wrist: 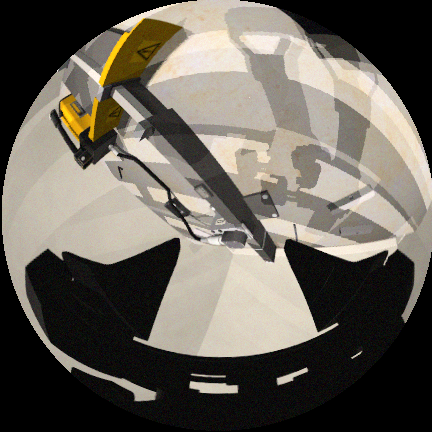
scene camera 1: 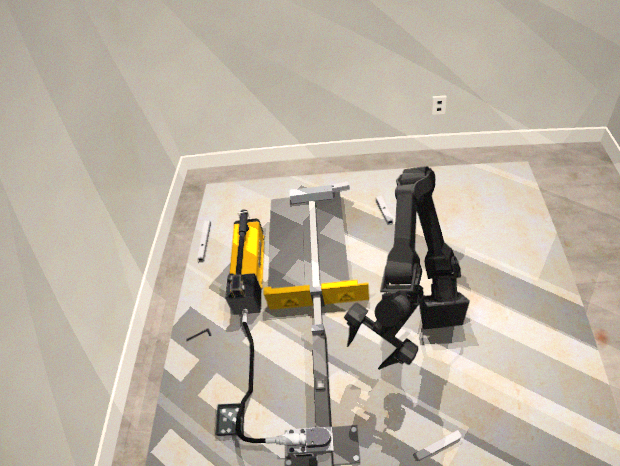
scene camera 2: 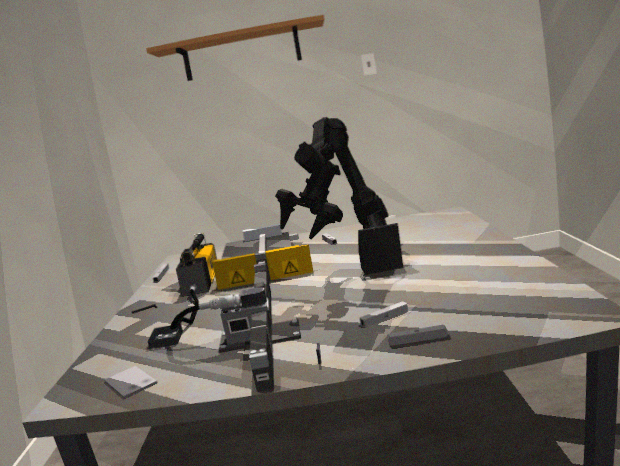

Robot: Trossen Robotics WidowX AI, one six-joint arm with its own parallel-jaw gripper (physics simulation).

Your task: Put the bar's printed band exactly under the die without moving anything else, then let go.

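Pixels of known places: gripper, fingertip midpoint: [wrist: 234, 244] [scene camera 1: 363, 357] [scene camera 2: 295, 233]; arm's base, link origin: [scene camera 1: 445, 298] [scene camera 2: 378, 235].
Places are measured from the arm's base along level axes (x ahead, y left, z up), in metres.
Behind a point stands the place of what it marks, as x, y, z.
Observation:
A long straight bar [scene camera 1: 314, 245] {0.342, -0.297, -0.034} [wrist: 131, 104] {0.355, -0.044, -0.036} runs from the back through the yellow guard to a dark rail [scene camera 1: 320, 358] {0.374, 0.096, -0.029} [scene camera 2: 260, 328] {0.403, 0.449, -0.029} [wrist: 200, 155] {0.362, 0.118, -0.070}. The rail passes beside a grey tool head [scene camera 1: 318, 437] {0.403, 0.322, 0.015} [scene camera 2: 252, 298] {0.407, 0.339, 0.003} [wrist: 233, 238] {0.392, 0.299, 0.008} on a hose. The die and the printed band cannot be made out clearly; a small light block [scene camera 1: 320, 383] {0.384, 0.166, -0.035} [wrist: 203, 190] {0.391, 0.173, -0.034} shows at the rail. My gripper [scene camera 1: 363, 356] {0.265, 0.168, 0.095} [scene camera 2: 296, 233] {0.265, 0.168, 0.095} [wrist: 234, 244] {0.265, 0.168, 0.095} is open and empty, fingers wide apart. It hangs above the table, right of the rail in scene camera 1, touching nothing.
A yellow guard [scene camera 1: 288, 297] {0.445, -0.125, -0.044} [scene camera 2: 289, 264] {0.274, -0.109, -0.064} [wrist: 149, 49] {0.269, -0.109, -0.080} stands across the bar. A yellow-and-black pump [scene camera 1: 246, 250] {0.564, -0.316, -0.020} [scene camera 2: 194, 274] {0.577, -0.126, -0.038} stands left. A silver block [scene camera 1: 311, 195] {0.324, -0.514, -0.025} [scene camera 2: 261, 233] {0.329, -0.515, -0.035} is at the back. Loose pale bars [scene camera 1: 203, 241] {0.737, -0.444, -0.084} [scene camera 1: 384, 210] {0.080, -0.436, -0.084} [scene camera 2: 384, 314] {0.112, 0.383, -0.090} and a grey bar [scene camera 2: 420, 336] {0.078, 0.530, -0.094} lie around.

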